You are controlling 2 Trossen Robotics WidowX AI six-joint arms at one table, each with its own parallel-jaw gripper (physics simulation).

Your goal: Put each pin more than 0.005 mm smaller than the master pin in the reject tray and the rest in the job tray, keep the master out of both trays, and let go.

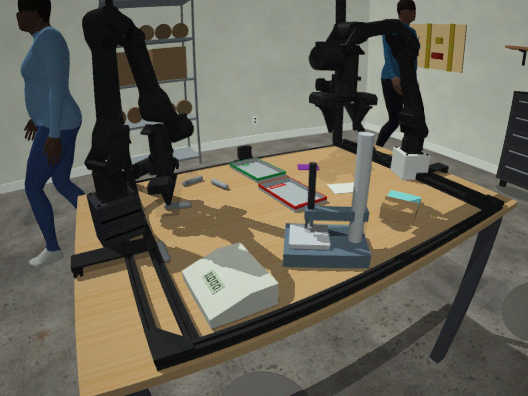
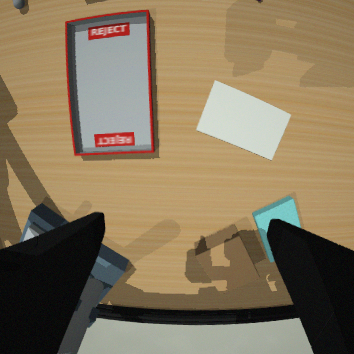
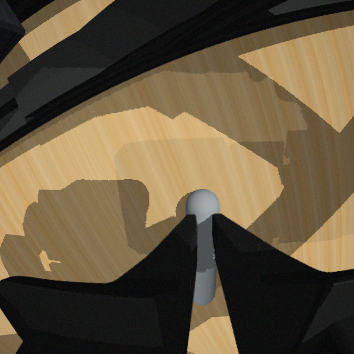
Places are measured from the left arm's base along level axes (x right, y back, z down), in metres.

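Pixels of known places: left gripper, fingertip midpoint: (image 1: 342,131) (image 2: 187,225); right gripper, fingertip midpoint: (image 1: 168,204) (image 3: 203,222); left arm's base at its link origin: (image 1: 411,151); right arm's base at its link origin: (image 1: 111,194).
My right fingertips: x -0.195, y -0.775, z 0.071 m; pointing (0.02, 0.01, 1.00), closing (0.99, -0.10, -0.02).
Note:
Ahead of a thing's pixels: the offset from my right fingertips to its top centre. "pt": to the spot under its first point.
My right gripper (image 1: 169,202) (image 3: 203,222) is shut on a grey pin @[dx +0.002, dy +0.024, dz -0.003 m] (image 1: 184,205) (image 3: 202,198), which lies lengthwise between the fingertips at table level. Two grey pins @[dx +0.175, dy +0.042, dz -0.003 m] (image 1: 193,180) @[dx +0.139, dy +0.129, dz -0.003 m] (image 1: 220,184) lie farther back, and another pin @[dx -0.215, dy +0.028, dz -0.003 m] (image 1: 163,251) lies beside the rail at left. Which is the master cannot be told. The green-rimmed tray @[dx +0.257, dy +0.246, dz -0.002 m] (image 1: 260,170) looks empty. The red-rimmed REJECT tray @[dx +0.057, dy +0.334, dz -0.002 m] (image 1: 295,192) (image 2: 112,85) is empty. My left gripper (image 1: 346,128) (image 2: 187,225) is open and empty, high above the table's right part.
A blue-grey gauge stand (image 1: 325,258) (image 2: 112,270) with a tall post stands right of the white display box @[pt dx -0.401, dy +0.207, dz -0.032 m] (image 1: 250,295). A white card @[dx +0.093, dy +0.513, dz +0.012 m] (image 1: 341,188) (image 2: 243,120), a brown block @[dx -0.098, dy +0.595, dz -0.020 m] (image 1: 398,210) (image 2: 227,260), a cyan piece @[dx -0.020, dy +0.648, dz -0.002 m] (image 1: 404,195) (image 2: 280,215) and a purple piece @[dx +0.277, dy +0.424, dz +0.010 m] (image 1: 307,167) are toward the right.

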